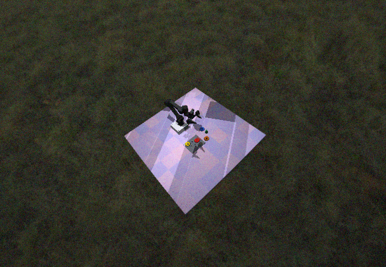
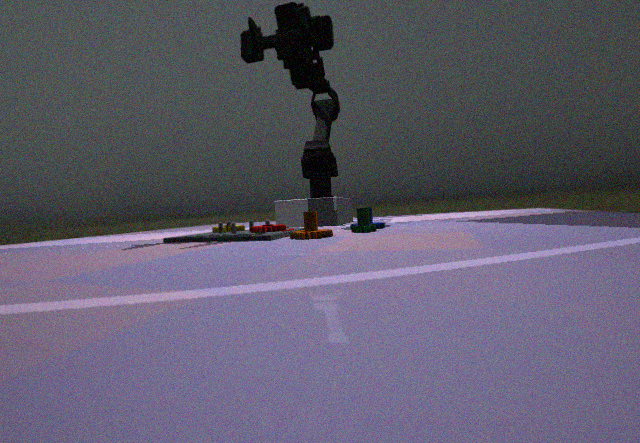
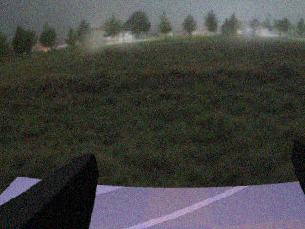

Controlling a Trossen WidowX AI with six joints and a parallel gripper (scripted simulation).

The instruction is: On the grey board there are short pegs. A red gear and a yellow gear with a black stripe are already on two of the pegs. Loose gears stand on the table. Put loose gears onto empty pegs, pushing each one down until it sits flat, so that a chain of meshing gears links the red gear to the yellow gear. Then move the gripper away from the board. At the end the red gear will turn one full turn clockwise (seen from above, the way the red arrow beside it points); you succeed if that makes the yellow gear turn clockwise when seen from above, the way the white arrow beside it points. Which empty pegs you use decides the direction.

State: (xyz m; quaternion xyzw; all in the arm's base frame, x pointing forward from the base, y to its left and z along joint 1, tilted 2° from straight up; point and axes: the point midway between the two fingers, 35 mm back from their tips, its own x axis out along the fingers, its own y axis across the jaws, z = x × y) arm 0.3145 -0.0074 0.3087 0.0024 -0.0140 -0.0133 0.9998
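Now: gripper tip 37 cm above the blue gear, 14 cm to the right of it and 10 cm past it. Also, from my gripper tip: green gear: 37 cm below, 13 cm to the left, 3 cm behind; red gear: 37 cm below, 4 cm to the right, 4 cm behind; orange gear: 37 cm below, 6 cm to the left, 4 cm ahead.
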